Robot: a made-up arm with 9 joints.
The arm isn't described. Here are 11 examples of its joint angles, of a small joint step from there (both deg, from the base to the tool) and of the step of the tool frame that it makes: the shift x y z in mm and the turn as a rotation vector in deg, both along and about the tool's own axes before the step.
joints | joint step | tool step
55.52 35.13 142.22 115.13 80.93 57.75 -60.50 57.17 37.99 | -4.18 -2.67 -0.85 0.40 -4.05 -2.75 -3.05 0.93 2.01 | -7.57 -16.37 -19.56 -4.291 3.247 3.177
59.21 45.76 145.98 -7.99 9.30 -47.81 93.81 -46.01 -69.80 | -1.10 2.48 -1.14 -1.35 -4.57 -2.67 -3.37 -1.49 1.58 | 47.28 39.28 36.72 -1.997 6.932 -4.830
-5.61 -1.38 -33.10 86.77 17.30 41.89 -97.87 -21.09 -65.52 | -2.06 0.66 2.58 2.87 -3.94 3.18 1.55 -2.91 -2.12 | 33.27 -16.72 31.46 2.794 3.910 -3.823
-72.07 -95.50 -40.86 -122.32 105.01 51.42 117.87 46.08 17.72 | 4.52 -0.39 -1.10 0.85 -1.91 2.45 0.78 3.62 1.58 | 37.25 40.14 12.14 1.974 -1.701 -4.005
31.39 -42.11 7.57 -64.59 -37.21 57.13 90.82 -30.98 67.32 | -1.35 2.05 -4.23 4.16 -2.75 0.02 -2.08 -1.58 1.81 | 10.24 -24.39 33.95 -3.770 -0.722 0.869
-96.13 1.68 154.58 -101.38 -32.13 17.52 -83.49 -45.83 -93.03 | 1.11 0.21 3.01 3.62 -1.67 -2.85 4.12 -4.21 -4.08 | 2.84 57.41 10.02 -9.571 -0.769 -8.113
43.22 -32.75 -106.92 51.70 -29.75 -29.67 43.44 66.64 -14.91 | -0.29 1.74 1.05 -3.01 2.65 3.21 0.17 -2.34 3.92 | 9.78 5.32 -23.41 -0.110 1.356 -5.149
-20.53 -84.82 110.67 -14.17 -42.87 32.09 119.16 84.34 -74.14 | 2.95 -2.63 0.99 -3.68 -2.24 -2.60 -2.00 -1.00 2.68 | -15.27 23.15 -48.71 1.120 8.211 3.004
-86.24 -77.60 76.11 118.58 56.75 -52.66 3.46 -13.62 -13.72 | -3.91 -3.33 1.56 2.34 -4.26 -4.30 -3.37 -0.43 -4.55 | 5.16 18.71 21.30 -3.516 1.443 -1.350
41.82 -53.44 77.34 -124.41 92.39 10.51 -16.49 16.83 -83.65 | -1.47 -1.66 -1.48 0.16 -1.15 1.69 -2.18 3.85 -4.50 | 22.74 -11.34 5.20 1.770 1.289 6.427
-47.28 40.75 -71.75 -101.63 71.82 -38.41 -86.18 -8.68 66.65 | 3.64 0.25 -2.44 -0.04 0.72 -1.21 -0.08 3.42 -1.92 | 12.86 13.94 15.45 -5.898 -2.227 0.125
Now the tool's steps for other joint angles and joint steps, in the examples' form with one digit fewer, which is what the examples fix.
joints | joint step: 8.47 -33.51 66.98 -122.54 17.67 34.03 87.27 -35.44 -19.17 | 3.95 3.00 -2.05 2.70 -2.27 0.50 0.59 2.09 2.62
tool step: 6.0 18.5 0.7 2.10 3.19 -2.22
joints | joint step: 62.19 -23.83 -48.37 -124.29 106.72 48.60 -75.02 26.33 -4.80 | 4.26 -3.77 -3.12 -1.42 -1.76 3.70 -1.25 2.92 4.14
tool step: -10.5 0.1 27.1 6.26 4.44 -3.01
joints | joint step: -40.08 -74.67 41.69 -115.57 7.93 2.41 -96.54 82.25 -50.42 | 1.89 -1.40 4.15 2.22 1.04 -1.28 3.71 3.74 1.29
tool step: 24.9 -21.4 22.0 6.14 2.93 1.04
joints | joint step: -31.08 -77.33 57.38 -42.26 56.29 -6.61 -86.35 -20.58 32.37 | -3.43 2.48 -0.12 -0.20 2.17 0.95 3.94 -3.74 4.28
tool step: -7.6 -1.7 -9.7 4.15 -1.16 -4.58
